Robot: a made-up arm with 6 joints. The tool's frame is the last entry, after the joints. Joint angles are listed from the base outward. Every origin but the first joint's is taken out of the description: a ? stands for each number. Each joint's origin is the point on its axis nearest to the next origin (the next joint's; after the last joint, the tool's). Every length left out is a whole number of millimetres.
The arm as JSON. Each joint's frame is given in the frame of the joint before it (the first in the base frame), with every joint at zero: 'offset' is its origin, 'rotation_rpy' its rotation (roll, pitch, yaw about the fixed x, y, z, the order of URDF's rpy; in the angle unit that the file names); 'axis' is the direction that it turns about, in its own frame. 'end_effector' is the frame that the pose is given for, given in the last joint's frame.
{
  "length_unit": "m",
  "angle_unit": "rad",
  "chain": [
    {
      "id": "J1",
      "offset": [
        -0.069,
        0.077,
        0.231
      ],
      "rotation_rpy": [
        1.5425,
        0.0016,
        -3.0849
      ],
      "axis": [
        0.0,
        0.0,
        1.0
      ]
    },
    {
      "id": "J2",
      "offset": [
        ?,
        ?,
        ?
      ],
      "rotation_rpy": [
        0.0,
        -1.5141,
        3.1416
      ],
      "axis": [
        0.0,
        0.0,
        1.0
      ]
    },
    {
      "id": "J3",
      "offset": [
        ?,
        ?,
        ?
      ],
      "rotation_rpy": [
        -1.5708,
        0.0,
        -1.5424
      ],
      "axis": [
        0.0,
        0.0,
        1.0
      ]
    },
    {
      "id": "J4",
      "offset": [
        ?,
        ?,
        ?
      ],
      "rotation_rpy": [
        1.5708,
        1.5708,
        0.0
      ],
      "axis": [
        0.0,
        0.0,
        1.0
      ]
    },
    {
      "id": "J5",
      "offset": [
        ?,
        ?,
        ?
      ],
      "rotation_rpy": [
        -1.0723,
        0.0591,
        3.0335
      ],
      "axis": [
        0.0,
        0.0,
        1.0
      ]
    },
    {
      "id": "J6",
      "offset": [
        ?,
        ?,
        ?
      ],
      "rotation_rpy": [
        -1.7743,
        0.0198,
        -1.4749
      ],
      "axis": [
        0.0,
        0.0,
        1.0
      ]
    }
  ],
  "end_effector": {
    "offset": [
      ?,
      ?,
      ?
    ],
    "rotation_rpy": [
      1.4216,
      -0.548,
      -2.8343
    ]
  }
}
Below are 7 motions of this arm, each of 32 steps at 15 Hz.
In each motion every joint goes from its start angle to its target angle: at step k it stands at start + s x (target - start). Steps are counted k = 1, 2, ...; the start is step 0. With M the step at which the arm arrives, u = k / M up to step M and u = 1 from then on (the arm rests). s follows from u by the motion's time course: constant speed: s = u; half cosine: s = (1 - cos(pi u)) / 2; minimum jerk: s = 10 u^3 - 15 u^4 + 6 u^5.
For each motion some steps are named. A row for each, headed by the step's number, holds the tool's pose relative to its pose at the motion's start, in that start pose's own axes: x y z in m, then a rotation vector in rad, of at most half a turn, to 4 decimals.
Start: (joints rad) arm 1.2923 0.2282 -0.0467 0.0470 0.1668 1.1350
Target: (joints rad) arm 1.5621 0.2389 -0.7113 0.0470 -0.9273 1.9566
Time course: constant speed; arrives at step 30
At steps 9, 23, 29, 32:
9: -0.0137 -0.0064 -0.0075 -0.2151 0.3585 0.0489
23: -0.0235 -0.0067 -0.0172 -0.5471 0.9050 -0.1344
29: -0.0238 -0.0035 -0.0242 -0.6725 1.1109 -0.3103
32: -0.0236 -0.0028 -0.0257 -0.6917 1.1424 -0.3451

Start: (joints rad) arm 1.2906 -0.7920 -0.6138 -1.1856 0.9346 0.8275
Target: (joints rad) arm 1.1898 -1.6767 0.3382 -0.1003 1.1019 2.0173
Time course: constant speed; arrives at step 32
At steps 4, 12, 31, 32:
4: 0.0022 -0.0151 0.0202 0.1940 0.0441 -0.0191
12: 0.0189 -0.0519 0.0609 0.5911 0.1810 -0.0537
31: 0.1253 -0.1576 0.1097 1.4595 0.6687 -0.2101
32: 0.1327 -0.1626 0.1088 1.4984 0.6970 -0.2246

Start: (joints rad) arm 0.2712 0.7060 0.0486 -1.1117 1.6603 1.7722
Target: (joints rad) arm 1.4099 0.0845 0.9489 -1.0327 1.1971 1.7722
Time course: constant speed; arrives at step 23
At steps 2, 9, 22, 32:
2: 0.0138 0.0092 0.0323 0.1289 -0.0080 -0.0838
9: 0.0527 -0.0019 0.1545 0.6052 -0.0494 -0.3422
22: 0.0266 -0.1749 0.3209 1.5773 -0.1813 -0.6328
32: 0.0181 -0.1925 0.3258 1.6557 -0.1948 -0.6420

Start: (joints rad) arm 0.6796 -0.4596 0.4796 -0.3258 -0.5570 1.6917
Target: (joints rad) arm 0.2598 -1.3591 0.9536 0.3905 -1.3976 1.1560
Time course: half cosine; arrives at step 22
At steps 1, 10, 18, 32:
1: -0.0003 -0.0002 0.0006 -0.0041 0.0036 -0.0023
10: -0.0181 -0.0017 0.0655 -0.3572 0.3640 -0.1737
18: -0.0016 0.0301 0.1570 -0.7247 0.9399 -0.2838
32: 0.0062 0.0377 0.1711 -0.7700 1.0486 -0.2899

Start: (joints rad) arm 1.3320 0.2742 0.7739 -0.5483 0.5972 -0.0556
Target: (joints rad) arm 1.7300 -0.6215 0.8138 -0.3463 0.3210 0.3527
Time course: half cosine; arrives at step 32
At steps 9, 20, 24, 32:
9: 0.0240 -0.0121 -0.0049 0.0362 0.2252 0.1058
20: 0.0887 -0.0475 -0.0376 0.1868 0.8446 0.3967
24: 0.1070 -0.0586 -0.0542 0.2487 1.0351 0.4937
32: 0.1220 -0.0683 -0.0717 0.3095 1.2021 0.5853

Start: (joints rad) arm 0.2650 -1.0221 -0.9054 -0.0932 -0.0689 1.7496
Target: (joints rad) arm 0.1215 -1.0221 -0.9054 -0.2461 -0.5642 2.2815
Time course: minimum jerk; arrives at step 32
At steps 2, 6, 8, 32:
2: -0.0001 0.0000 0.0001 -0.0006 0.0020 -0.0001
6: -0.0014 -0.0004 0.0017 -0.0126 0.0444 -0.0021
8: -0.0030 -0.0008 0.0037 -0.0267 0.0941 -0.0057
32: -0.0148 0.0011 0.0407 -0.2384 0.8572 -0.2412

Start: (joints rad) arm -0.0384 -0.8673 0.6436 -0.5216 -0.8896 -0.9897
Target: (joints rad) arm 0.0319 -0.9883 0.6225 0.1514 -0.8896 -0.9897
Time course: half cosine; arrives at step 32
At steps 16, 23, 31, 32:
16: -0.0071 -0.0023 -0.0138 -0.1227 0.2445 0.0174
23: -0.0129 -0.0039 -0.0232 -0.2008 0.3986 0.0316
31: -0.0167 -0.0049 -0.0287 -0.2456 0.4858 0.0406
32: -0.0167 -0.0049 -0.0287 -0.2462 0.4870 0.0407

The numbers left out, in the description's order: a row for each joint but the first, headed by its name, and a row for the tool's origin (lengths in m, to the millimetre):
J2: -0.062 -0.123 0.0
J3: -0.127 -0.028 0.0
J4: -0.026 0.107 0.0
J5: -0.018 0.055 0.0
J6: 0.01 -0.014 0.0
tool: 0.042 -0.013 0.0

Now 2 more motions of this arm.
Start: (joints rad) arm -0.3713 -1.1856 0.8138 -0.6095 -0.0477 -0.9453
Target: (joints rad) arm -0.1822 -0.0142 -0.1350 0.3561 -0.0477 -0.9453
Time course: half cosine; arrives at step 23
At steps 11, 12, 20, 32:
11: -0.0347 0.0612 0.0134 -0.9914 -0.2104 0.0085
12: -0.0374 0.0694 0.0115 -1.1444 -0.2217 0.0039
20: -0.0408 0.1082 -0.0116 -2.1102 -0.1906 -0.0129
32: -0.0400 0.1109 -0.0143 -2.2044 -0.1791 -0.0105

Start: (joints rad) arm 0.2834 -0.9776 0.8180 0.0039 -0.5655 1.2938
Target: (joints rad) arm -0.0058 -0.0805 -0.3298 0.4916 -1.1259 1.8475
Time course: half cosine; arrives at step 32
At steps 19, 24, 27, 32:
19: 0.0954 0.1482 -0.0389 0.2957 -0.1211 -1.0025
24: 0.1477 0.1732 -0.0309 0.5211 -0.1928 -1.3037
27: 0.1700 0.1788 -0.0246 0.6314 -0.2336 -1.4195
32: 0.1848 0.1811 -0.0194 0.7107 -0.2655 -1.4934

